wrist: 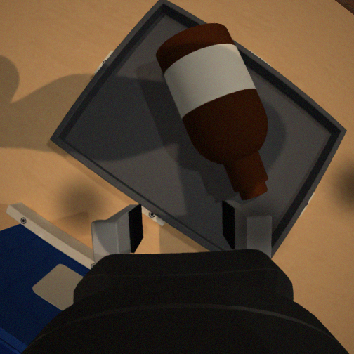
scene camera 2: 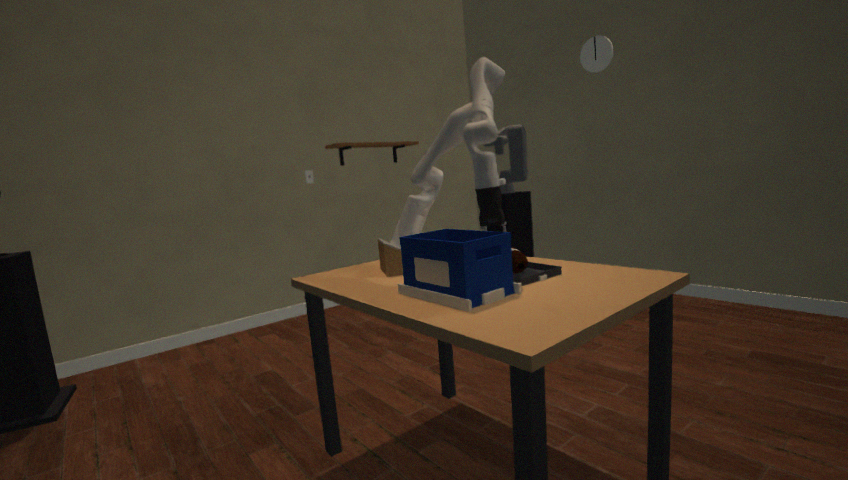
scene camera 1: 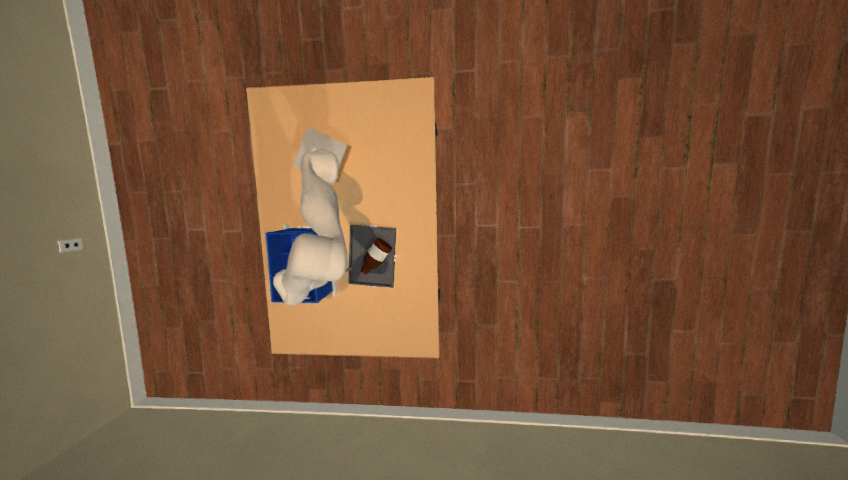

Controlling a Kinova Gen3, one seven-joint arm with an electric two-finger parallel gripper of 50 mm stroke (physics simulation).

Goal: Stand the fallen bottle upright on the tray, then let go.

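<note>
The brown bottle (scene camera 1: 376, 255) (wrist: 215, 95) with a white label lies on its side on the dark grey tray (scene camera 1: 354, 280) (wrist: 100, 169). In the wrist view its neck points down toward the right finger and its base is near the tray's upper wall. In scene camera 2 a brown part of the bottle (scene camera 2: 518, 259) shows behind the blue crate, on the tray (scene camera 2: 550, 270). My gripper (wrist: 181, 219) is open and empty. The bottle's neck end is just beyond the right fingertip, apart from it. The fingers are mostly hidden in both scene views.
A blue crate (scene camera 1: 277, 267) (scene camera 2: 457, 267) (wrist: 25, 265) stands right beside the tray, under the arm in scene camera 1. Pale strips edge the crate's foot. The arm's base block (scene camera 1: 309, 139) (scene camera 2: 389, 259) stands on the same wooden table (scene camera 1: 392, 118) (scene camera 2: 595, 291).
</note>
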